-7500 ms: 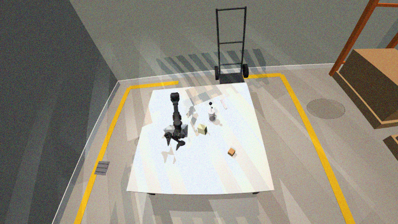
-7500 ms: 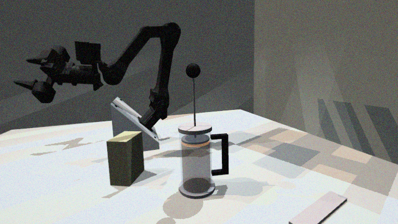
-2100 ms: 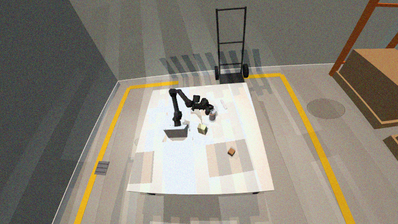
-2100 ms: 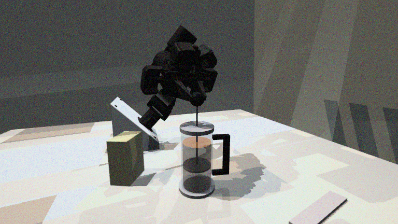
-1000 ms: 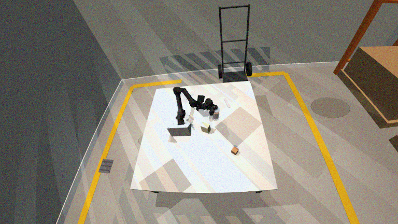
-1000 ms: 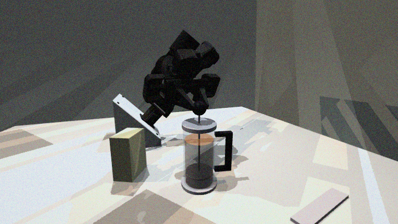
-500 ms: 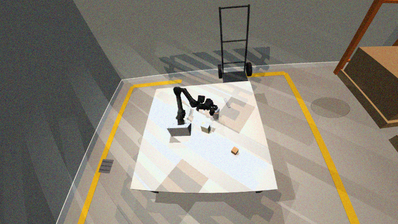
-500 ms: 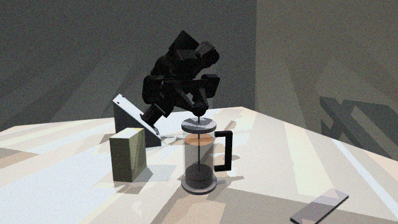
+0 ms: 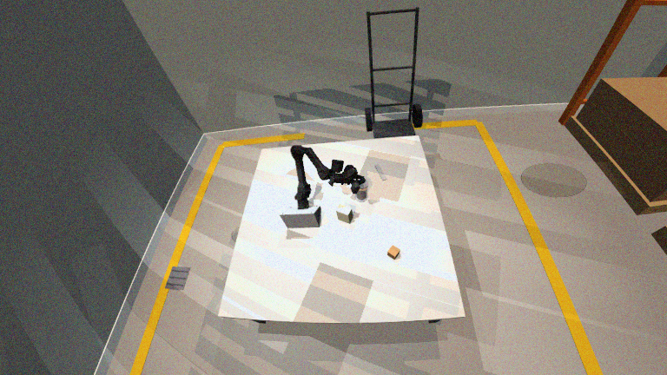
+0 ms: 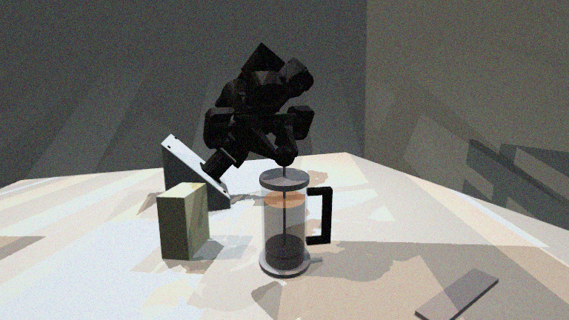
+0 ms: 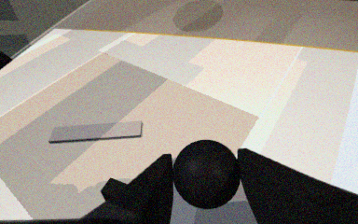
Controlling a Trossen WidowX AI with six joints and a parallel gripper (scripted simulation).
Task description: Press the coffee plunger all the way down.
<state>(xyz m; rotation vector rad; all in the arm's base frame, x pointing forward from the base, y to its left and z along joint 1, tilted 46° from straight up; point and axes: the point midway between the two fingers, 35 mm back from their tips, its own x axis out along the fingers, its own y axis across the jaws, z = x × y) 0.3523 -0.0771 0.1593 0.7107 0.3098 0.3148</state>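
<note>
Now: the glass coffee press 90 mm below my gripper tip, 20 mm to the left of it and 10 mm behind it. The rest, counted from my gripper tip: flat grey bar: 180 mm to the left, 180 mm below, 140 mm ahead; orange cube: 420 mm to the right, 160 mm below, 90 mm ahead.
</note>
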